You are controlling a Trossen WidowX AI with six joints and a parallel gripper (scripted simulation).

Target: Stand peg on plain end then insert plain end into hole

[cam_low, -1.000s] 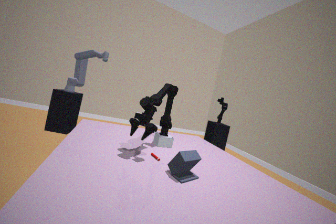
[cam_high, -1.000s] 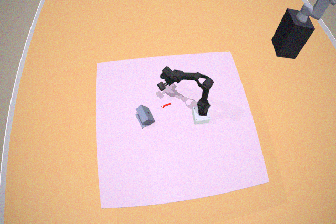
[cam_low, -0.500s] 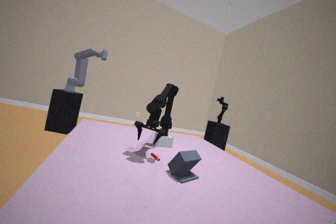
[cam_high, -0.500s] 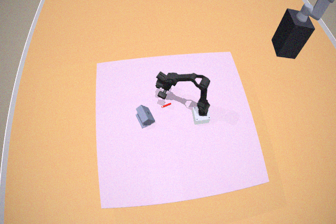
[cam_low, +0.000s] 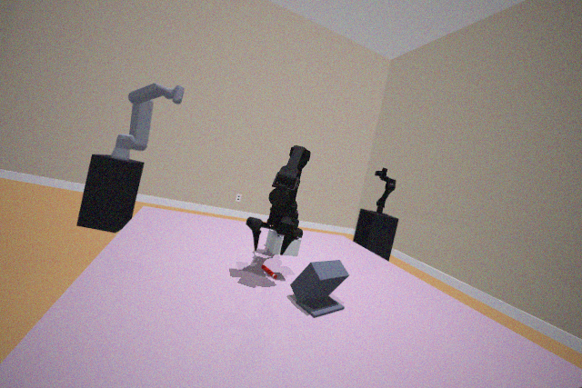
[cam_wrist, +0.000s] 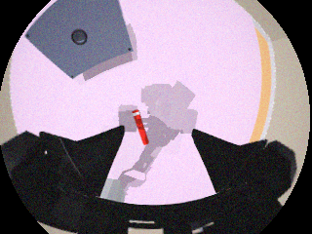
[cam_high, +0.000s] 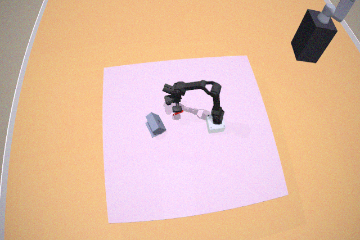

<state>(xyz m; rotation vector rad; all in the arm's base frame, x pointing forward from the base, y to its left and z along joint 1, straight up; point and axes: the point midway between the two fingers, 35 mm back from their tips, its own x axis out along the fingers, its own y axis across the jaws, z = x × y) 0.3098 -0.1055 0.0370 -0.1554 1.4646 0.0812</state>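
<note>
My gripper tip is now 20 mm past the red peg, 30 mm to the right of it and 70 mm above it. From my gripper tip the other things lie so: sloped panel 130 mm ahead, 150 mm to the left, 10 mm below.
</note>
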